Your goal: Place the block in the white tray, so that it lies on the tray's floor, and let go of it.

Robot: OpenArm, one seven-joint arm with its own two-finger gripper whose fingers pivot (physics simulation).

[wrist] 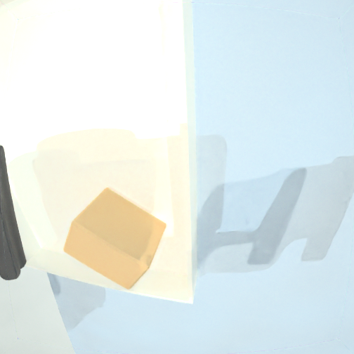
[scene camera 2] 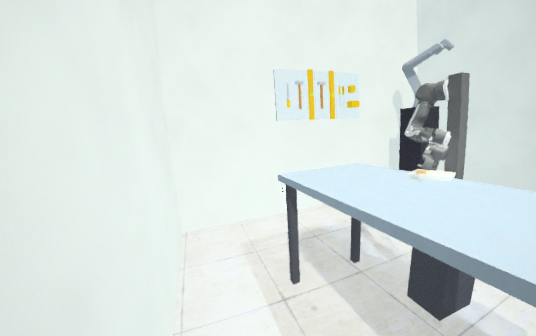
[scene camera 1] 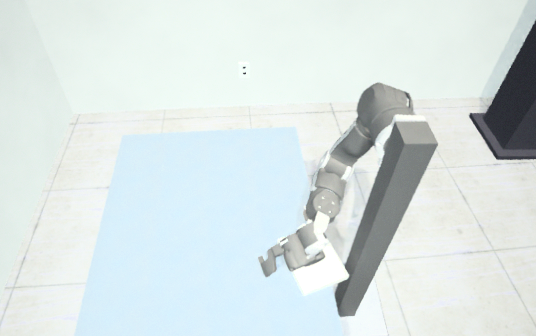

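Observation:
The orange block [scene camera 2: 421,172] [wrist: 116,234] is inside the white tray [scene camera 1: 324,277] [scene camera 2: 444,175] [wrist: 95,60], near one corner, and appears to lie on the tray's floor. In the scene camera 1 view the block does not show; the arm covers part of the tray. My gripper [scene camera 1: 294,264] [scene camera 2: 427,163] is open, with its fingers spread wide, above the tray and apart from the block. In the wrist view one dark finger shows at the left edge, beside the block and not touching it; the other finger does not show.
The tray stands near the edge of the blue table top [scene camera 1: 200,200] [scene camera 2: 380,192] [wrist: 280,90]. A tall dark post [scene camera 1: 387,220] [scene camera 2: 457,125] rises beside the tray and carries the arm. A black cabinet-like object [scene camera 1: 515,110] stands farther right in the scene camera 1 view.

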